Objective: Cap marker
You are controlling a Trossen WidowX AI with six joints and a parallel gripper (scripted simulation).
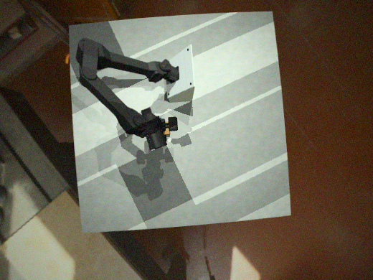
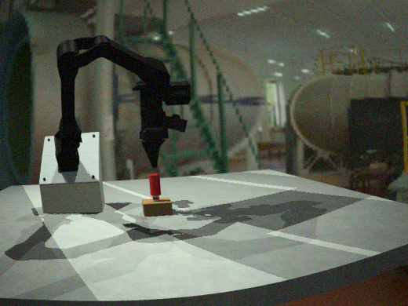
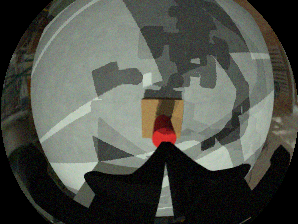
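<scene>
Right now the red cap is 4 cm below my gripper tip. From my gripper tip the other things lie so: brown holder block 10 cm below.
</scene>
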